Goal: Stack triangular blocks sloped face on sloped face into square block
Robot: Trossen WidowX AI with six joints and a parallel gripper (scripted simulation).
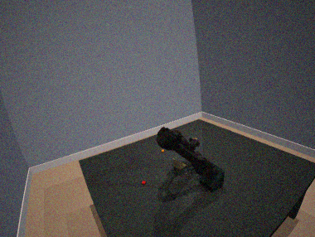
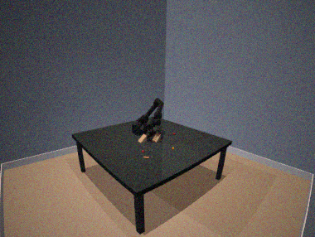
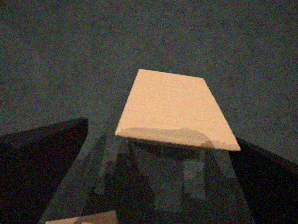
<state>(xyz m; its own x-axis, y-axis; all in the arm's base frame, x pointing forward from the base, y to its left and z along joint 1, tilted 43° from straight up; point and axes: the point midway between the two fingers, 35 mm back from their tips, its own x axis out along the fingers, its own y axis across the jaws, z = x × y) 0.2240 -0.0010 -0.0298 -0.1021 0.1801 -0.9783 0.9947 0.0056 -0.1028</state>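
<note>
The tan triangular block lies 3 cm below my gripper tip, 1 cm to the right of it and 1 cm behind it.
</note>
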